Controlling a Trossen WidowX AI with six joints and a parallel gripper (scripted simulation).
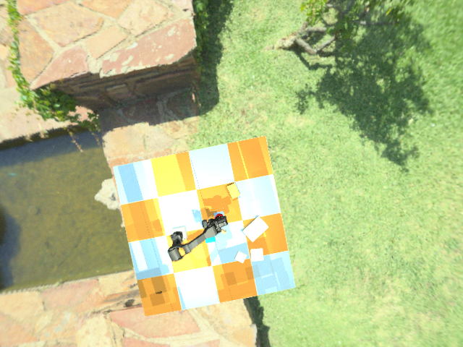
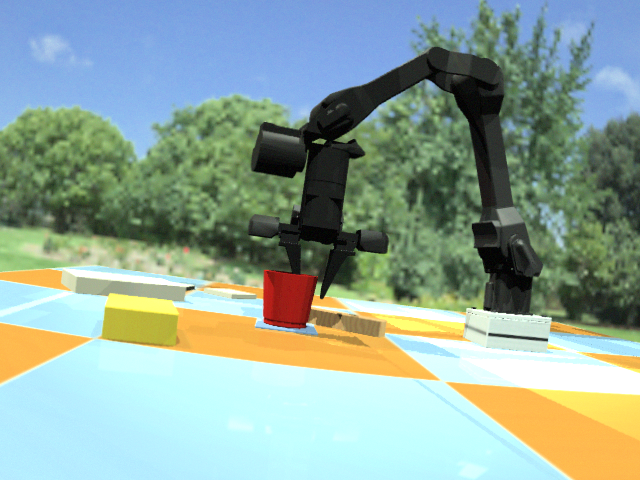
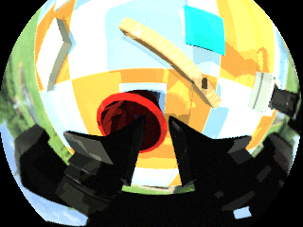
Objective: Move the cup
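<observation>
Right now my gripper tip is 3 cm short of the red cup and 1 cm above it. Also, from my gripper tip: cyan pad (7 cm behind, 16 cm to the right, 5 cm below); then yellow block (16 cm ahead, 21 cm to the left, 3 cm below); then wooden bar (2 cm behind, 8 cm to the right, 4 cm below).
</observation>
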